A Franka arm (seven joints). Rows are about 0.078 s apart.
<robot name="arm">
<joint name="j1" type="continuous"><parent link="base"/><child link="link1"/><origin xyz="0.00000 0.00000 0.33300"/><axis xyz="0 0 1"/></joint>
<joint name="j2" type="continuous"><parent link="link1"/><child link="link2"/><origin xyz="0.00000 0.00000 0.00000" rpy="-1.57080 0.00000 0.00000"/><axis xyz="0 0 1"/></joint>
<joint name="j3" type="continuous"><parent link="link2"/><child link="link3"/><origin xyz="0.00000 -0.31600 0.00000" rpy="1.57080 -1.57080 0.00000"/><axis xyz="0 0 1"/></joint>
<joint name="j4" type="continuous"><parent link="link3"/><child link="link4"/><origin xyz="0.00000 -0.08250 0.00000" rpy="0.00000 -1.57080 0.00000"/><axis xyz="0 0 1"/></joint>
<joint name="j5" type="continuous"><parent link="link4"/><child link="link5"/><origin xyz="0.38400 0.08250 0.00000" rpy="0.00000 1.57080 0.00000"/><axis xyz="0 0 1"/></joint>
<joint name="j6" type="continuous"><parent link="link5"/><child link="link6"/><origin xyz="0.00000 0.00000 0.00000" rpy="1.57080 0.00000 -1.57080"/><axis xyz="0 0 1"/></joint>
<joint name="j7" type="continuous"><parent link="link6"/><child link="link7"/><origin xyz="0.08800 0.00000 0.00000" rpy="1.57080 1.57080 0.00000"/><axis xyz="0 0 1"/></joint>
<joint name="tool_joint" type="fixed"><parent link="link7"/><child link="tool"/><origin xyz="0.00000 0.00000 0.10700" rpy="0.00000 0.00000 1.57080"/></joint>
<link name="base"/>
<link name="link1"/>
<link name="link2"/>
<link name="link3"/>
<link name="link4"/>
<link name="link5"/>
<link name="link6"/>
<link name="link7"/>
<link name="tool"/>
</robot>
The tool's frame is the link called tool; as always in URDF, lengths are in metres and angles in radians. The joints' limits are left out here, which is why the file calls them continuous.
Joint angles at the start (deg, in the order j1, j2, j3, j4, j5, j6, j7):
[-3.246 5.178 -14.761 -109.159 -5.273 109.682 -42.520]
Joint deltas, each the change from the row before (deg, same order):
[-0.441 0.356 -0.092 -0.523 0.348 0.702 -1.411]
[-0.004 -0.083 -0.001 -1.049 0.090 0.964 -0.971]
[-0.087 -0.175 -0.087 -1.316 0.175 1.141 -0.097]
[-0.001 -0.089 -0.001 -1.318 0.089 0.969 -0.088]
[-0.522 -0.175 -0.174 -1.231 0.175 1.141 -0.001]
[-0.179 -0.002 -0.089 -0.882 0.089 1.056 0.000]
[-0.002 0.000 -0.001 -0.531 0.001 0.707 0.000]
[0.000 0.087 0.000 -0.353 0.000 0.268 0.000]
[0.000 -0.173 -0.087 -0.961 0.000 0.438 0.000]
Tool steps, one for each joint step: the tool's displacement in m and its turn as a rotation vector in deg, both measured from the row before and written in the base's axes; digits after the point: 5 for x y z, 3 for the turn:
[-0.00128 -0.00449 -0.00672 0.434 0.189 0.782]
[-0.00187 0.00064 -0.00633 0.239 0.036 0.991]
[-0.00326 -0.00060 -0.00731 0.236 -0.061 -0.076]
[-0.00309 0.00104 -0.00835 0.226 0.214 0.105]
[-0.00492 -0.00538 -0.00653 0.188 -0.149 -0.703]
[-0.00226 -0.00183 -0.00550 0.046 -0.201 -0.239]
[-0.00075 0.00028 -0.00322 -0.032 -0.172 0.046]
[-0.00080 0.00030 -0.00323 0.046 0.164 0.015]
[-0.00356 0.00024 -0.00529 0.172 0.316 -0.071]

